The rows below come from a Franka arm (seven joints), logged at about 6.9 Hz.
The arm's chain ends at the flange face. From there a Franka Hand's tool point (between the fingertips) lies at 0.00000 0.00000 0.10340 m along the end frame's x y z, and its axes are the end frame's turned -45 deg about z.
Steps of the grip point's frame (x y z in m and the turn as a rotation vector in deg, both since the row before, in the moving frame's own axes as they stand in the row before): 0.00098, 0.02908, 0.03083, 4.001, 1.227, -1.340; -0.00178, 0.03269, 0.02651, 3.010, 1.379, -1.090; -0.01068, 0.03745, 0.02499, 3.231, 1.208, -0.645; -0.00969, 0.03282, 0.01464, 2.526, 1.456, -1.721; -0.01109, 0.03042, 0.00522, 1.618, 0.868, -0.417; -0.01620, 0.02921, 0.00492, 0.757, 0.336, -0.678
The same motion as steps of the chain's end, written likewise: 0.02487, 0.02649, 0.03111, 3.697, -1.962, -1.340; 0.02399, 0.02995, 0.02668, 3.103, -1.153, -1.090; 0.02154, 0.03968, 0.02518, 3.139, -1.430, -0.645; 0.01780, 0.03512, 0.01477, 2.816, -0.757, -1.721; 0.01464, 0.03252, 0.00527, 1.758, -0.530, -0.417; 0.00974, 0.03350, 0.00493, 0.773, -0.298, -0.678
